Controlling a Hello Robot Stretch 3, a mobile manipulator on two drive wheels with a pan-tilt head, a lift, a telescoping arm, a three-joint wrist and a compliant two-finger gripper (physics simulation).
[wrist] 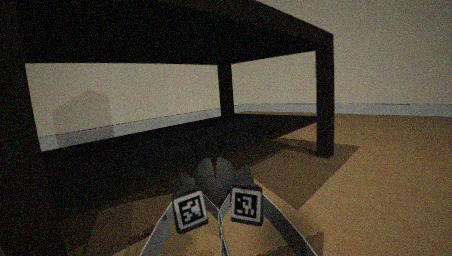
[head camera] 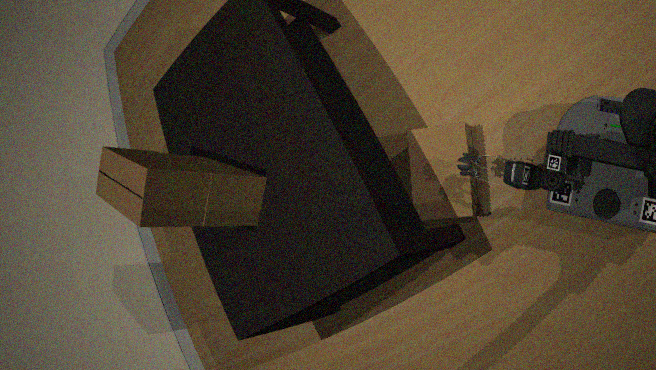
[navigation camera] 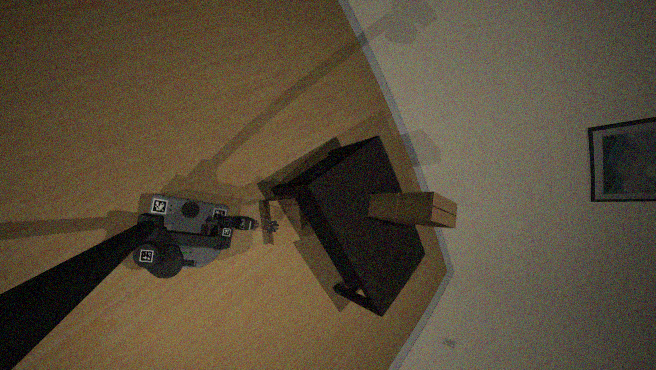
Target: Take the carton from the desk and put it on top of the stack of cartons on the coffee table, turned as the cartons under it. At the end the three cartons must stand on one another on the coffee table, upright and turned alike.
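Places are measured from the robot's base along level axes (x ahead, y left, z up), in metres.
Pixels of known places: gripper, fingertip midpoint: (head camera: 457,163) (navigation camera: 278,226); robot's base at its link origin: (head camera: 604,202) (navigation camera: 190,209).
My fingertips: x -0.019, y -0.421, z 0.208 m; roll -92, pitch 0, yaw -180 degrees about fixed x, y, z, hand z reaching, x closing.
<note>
Ahead of a thing's pixels: the offset from my fingertips to its top centre. Level surfaces: height alone.
Two brown cartons, an upper one @(0.163 m ahead, 0.503 m right, 0.602 m up) (head camera: 175,202) (navigation camera: 416,207) and a lower one @(0.165 m ahead, 0.503 m right, 0.422 m up) (head camera: 232,202) (navigation camera: 384,207), stand stacked, upright and turned alike, on the black coffee table @(0.242 m up) (head camera: 310,200) (navigation camera: 345,210). A third carton @(0.031 m ahead, 0.081 m right, 0.088 m down) (head camera: 432,185) (navigation camera: 286,212) is low on the floor beside the table's near long side, partly in shadow. My gripper (head camera: 466,165) (navigation camera: 273,226) (wrist: 214,175) is shut and empty, its fingertips together. It is low, over or beside the floor carton's outer edge; whether it touches is hard to tell. The desk does not show.
My base (head camera: 585,200) (navigation camera: 200,200) stands on the wooden floor near the floor carton. In the wrist view a table leg (wrist: 325,100) and the underside are ahead. Walls (head camera: 60,100) (navigation camera: 525,250) stand behind the table. A framed picture (navigation camera: 630,160) hangs on one.
</note>
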